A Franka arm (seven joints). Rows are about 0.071 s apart.
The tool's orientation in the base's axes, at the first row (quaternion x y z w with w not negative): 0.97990 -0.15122 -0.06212 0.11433
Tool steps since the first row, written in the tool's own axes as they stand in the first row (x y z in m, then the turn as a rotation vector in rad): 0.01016 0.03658 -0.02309 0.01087 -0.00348 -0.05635; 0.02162 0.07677 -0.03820 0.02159 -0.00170 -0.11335; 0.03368 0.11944 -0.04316 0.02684 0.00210 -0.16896; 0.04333 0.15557 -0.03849 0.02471 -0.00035 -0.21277; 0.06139 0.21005 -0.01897 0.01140 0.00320 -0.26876; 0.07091 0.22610 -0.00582 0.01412 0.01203 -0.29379; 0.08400 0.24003 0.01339 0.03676 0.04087 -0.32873; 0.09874 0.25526 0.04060 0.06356 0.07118 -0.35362; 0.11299 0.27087 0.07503 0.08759 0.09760 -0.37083; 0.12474 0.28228 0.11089 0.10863 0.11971 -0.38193
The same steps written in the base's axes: 0.00291 -0.03237 0.03031 0.02008 0.01142 0.05265; 0.00477 -0.07012 0.05367 0.03863 0.01814 0.10722; 0.00493 -0.11246 0.06777 0.05122 0.02440 0.16141; 0.00314 -0.14994 0.07119 0.05675 0.03633 0.20333; 0.00181 -0.21012 0.06399 0.05190 0.04866 0.25944; 0.00423 -0.23068 0.05435 0.05590 0.04476 0.28553; 0.00969 -0.25161 0.03803 0.07465 0.01813 0.32432; 0.01509 -0.27591 0.01416 0.09536 -0.01321 0.35339; 0.01879 -0.30189 -0.01656 0.11334 -0.04166 0.37434; 0.02109 -0.32349 -0.04946 0.12875 -0.06644 0.38860
